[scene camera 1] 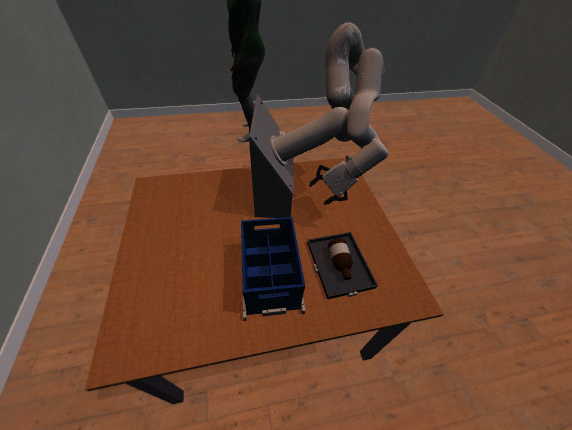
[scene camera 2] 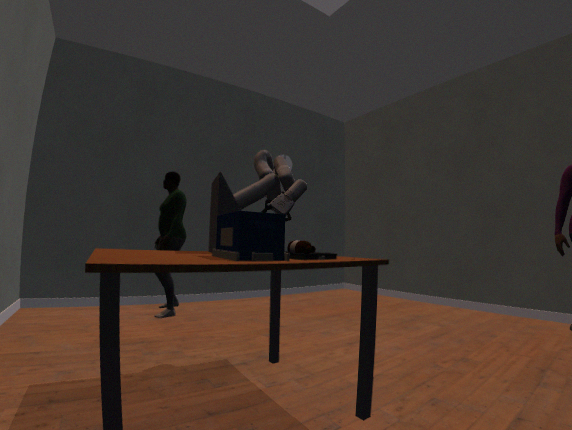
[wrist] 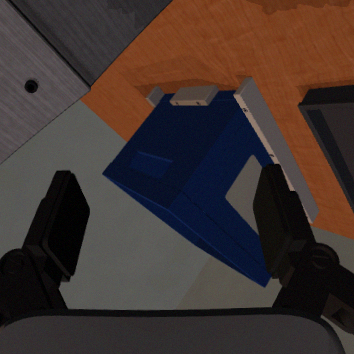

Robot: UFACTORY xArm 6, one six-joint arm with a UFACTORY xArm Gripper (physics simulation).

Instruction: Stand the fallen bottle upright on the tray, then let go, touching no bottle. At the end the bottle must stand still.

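Frame: origin at the arm's base, x left, y back, z up, level; millimetres.
Where they show: gripper, fingertip midpoint: [scene camera 1: 317, 194] [wrist: 168, 187]; arm's base at its link origin: [scene camera 1: 278, 151] [scene camera 2: 231, 204].
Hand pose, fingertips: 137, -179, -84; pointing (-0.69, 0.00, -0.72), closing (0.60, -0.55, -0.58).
Things, the pixels of their centre, and the offset from my fingertips, as dx, dy, dz. Level surfaces: height alone.
- brown bottle at the middle of its body: [scene camera 1: 342, 260] [scene camera 2: 303, 248] +67, -223, -139
- dark tray at the middle of its body: [scene camera 1: 340, 262] [scene camera 2: 302, 255] +67, -217, -168
- blue divided crate at the middle of its body: [wrist: 214, 189] [scene camera 1: 270, 264] [scene camera 2: 248, 236] -208, -237, -93
- table at its surface level: dz -181
The brown bottle [scene camera 1: 341, 260] [scene camera 2: 303, 246] with a white label lies on its side in the dark tray [scene camera 1: 336, 286] [scene camera 2: 327, 256] [wrist: 330, 95]. Its neck points toward the table's front edge in scene camera 1, its base toward the robot's side. The bottle does not show in the wrist view, where part of the tray is at the right edge. My gripper [scene camera 1: 318, 194] [scene camera 2: 276, 215] [wrist: 168, 187] is open and empty. It is in the air behind the tray in scene camera 1, apart from the bottle and tilted.
A blue divided crate [scene camera 1: 251, 302] [scene camera 2: 260, 235] [wrist: 150, 130] stands beside the tray, held by pale brackets on the table [scene camera 1: 170, 275]. The grey mounting block [scene camera 1: 271, 190] [wrist: 45, 55] stands behind the crate. A person in green [scene camera 1: 245, 42] [scene camera 2: 172, 215] is behind the table.
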